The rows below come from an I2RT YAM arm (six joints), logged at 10 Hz.
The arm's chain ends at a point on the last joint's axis. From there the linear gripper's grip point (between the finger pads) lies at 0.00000 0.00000 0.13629 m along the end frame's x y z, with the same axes.
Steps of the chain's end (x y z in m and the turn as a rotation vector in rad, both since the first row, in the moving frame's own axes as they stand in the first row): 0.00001, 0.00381, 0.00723, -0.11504, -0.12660, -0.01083; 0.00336, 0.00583, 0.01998, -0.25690, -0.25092, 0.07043; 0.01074, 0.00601, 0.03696, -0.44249, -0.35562, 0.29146; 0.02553, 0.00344, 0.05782, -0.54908, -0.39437, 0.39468; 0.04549, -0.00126, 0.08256, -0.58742, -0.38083, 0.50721; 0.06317, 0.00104, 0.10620, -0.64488, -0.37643, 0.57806; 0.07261, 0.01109, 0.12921, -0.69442, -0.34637, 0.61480; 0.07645, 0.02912, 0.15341, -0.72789, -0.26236, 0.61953; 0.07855, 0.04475, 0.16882, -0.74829, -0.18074, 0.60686
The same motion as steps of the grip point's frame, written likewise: -0.01708, 0.01951, 0.00524, -0.11504, -0.12660, -0.01083; -0.03130, 0.03888, 0.01129, -0.25690, -0.25092, 0.07043; -0.04300, 0.05548, 0.01573, -0.44249, -0.35562, 0.29146; -0.03692, 0.06079, 0.02823, -0.54908, -0.39437, 0.39468; -0.01926, 0.05683, 0.05119, -0.58742, -0.38083, 0.50721; -0.00441, 0.06268, 0.07095, -0.64488, -0.37643, 0.57806; 0.00595, 0.07765, 0.09142, -0.69442, -0.34637, 0.61480; 0.01797, 0.10266, 0.11585, -0.72789, -0.26236, 0.61953; 0.02913, 0.12427, 0.13157, -0.74829, -0.18074, 0.60686
